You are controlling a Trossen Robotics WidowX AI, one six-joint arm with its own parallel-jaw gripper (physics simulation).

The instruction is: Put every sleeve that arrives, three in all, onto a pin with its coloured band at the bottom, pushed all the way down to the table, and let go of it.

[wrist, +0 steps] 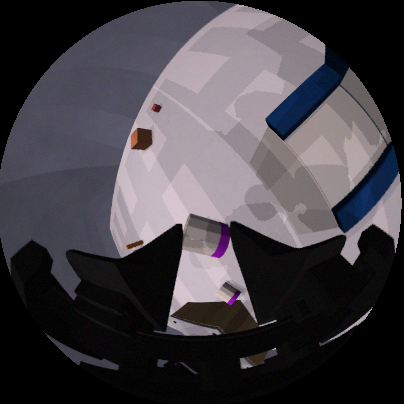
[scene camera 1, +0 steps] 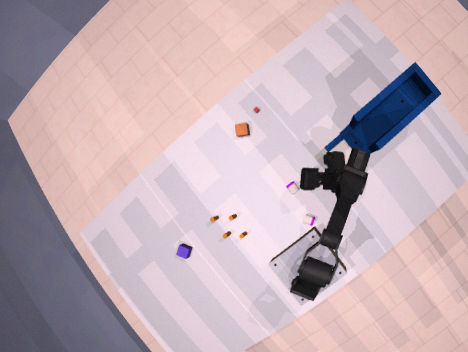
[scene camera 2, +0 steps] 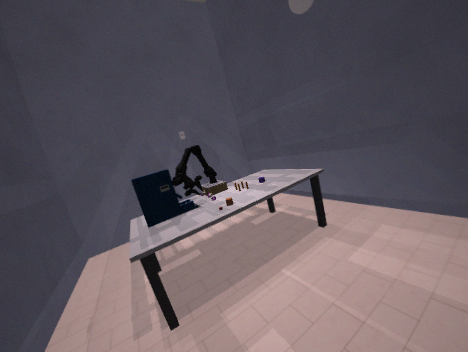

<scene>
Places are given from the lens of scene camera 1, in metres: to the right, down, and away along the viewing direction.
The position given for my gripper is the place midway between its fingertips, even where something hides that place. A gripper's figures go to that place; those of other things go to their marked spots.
my gripper [scene camera 1: 311, 174]: 0.24, -0.01, 1.15
blue chute [scene camera 1: 381, 119]: 0.41, -0.16, 0.95
</scene>
